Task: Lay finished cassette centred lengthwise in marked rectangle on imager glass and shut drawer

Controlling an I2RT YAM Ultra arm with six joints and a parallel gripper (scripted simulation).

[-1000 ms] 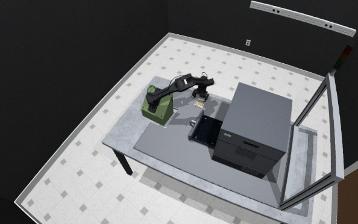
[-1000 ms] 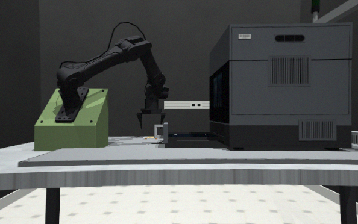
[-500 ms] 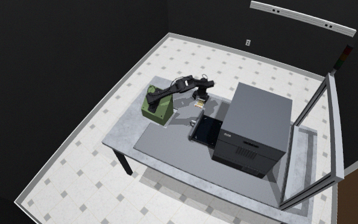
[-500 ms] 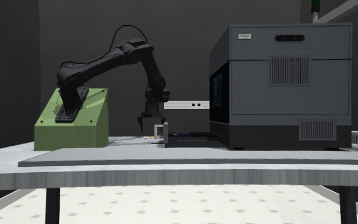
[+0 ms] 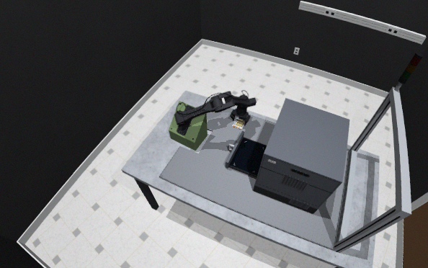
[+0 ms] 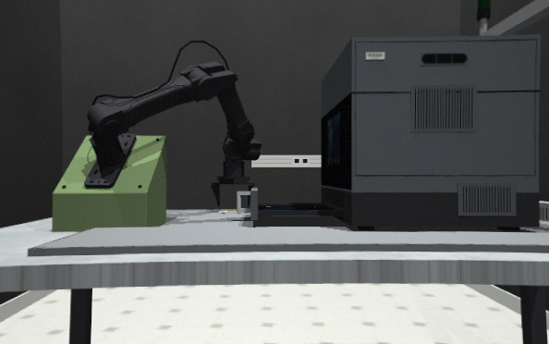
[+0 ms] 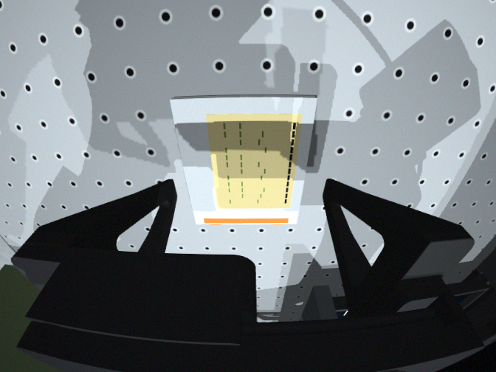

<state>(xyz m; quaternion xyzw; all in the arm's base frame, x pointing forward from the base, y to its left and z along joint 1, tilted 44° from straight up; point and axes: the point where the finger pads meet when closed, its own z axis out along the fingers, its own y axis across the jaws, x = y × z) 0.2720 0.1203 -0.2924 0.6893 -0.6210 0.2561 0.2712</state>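
My hand is 2 cm above the cassette. Also, from my hand: imager drawer: 24 cm to the right, 21 cm ahead, 2 cm above.
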